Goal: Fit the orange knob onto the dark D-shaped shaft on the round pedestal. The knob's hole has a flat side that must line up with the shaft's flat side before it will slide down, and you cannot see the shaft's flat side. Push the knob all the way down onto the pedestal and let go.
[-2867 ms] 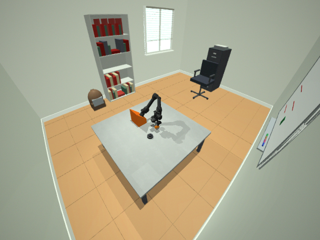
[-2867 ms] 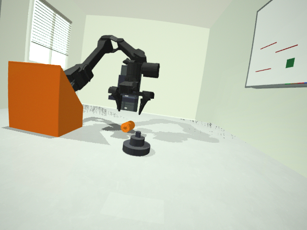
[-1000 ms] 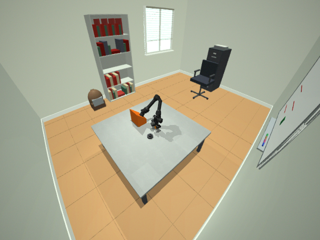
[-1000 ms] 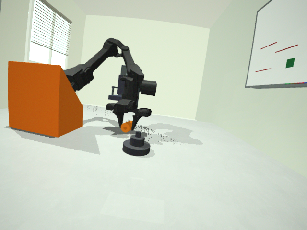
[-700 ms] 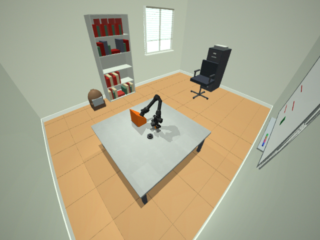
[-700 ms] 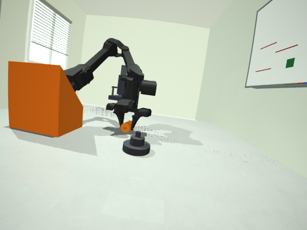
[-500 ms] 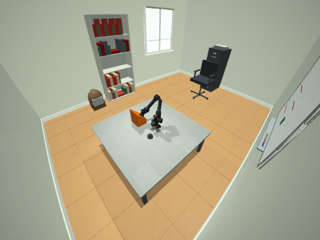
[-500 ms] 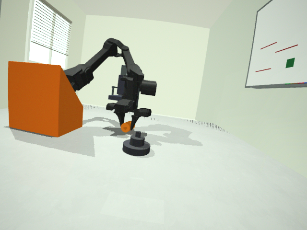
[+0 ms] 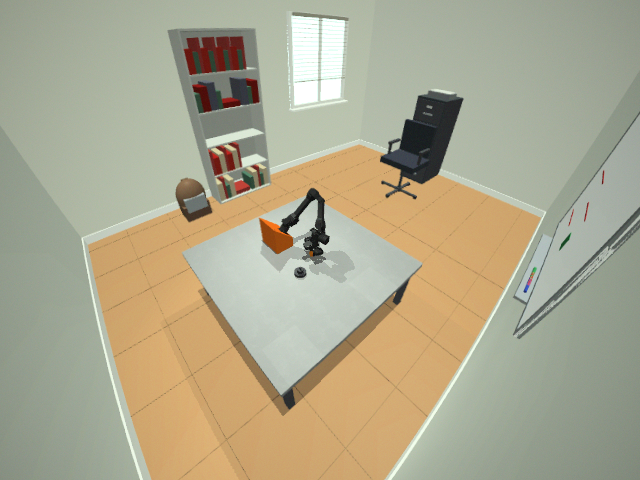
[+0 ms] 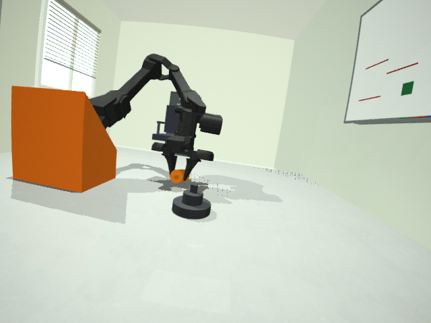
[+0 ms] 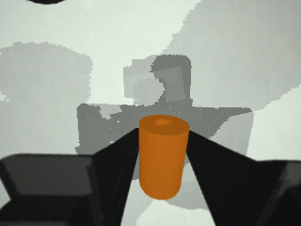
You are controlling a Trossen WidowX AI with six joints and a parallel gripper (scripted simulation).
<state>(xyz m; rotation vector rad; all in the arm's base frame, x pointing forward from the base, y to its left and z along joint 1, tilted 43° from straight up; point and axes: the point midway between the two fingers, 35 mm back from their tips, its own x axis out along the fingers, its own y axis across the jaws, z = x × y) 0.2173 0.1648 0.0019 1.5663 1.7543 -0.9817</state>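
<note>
My gripper tip is now 20 mm to the right of the knob and 10 mm below it. Round my gripper tip: dark pedestal 100 mm ahead, 160 mm to the right, 10 mm above.
</note>
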